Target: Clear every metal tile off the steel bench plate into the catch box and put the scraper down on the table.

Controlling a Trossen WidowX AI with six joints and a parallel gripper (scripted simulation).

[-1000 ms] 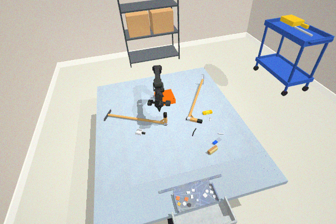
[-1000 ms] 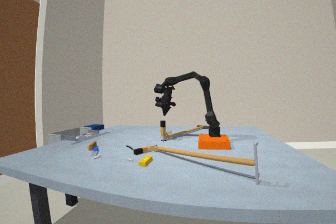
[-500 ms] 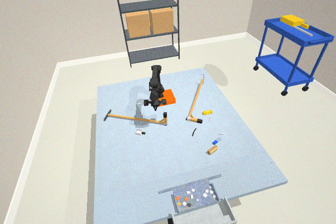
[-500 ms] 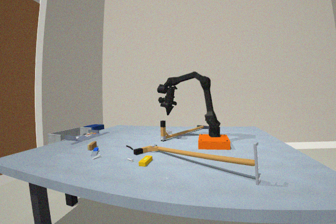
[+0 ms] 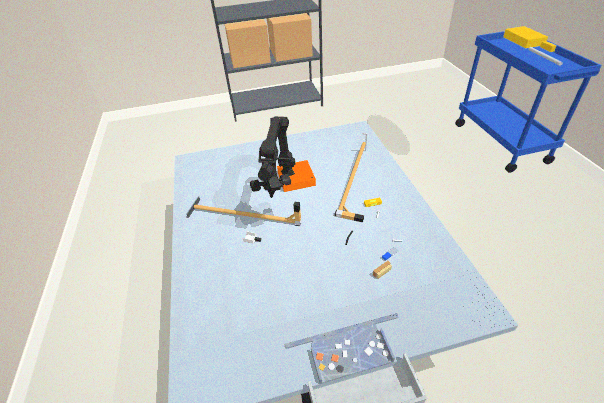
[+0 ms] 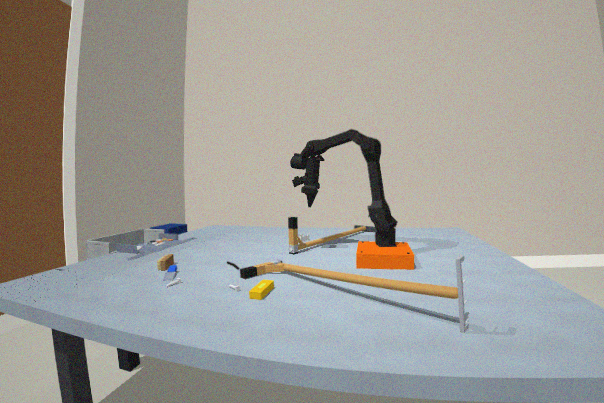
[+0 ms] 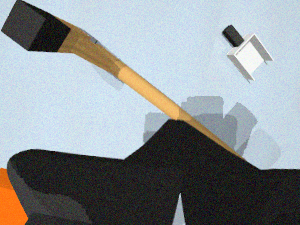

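Right now the scraper is 120 mm to the right of my gripper tip, 110 mm below it and 110 mm behind it. The rest, counted from my gripper tip: white-and-black piece (170 mm below, 130 mm to the right, 60 mm ahead); yellow block (500 mm to the left, 160 mm below, 130 mm ahead); black curved strip (270 mm to the left, 260 mm ahead, 170 mm below).
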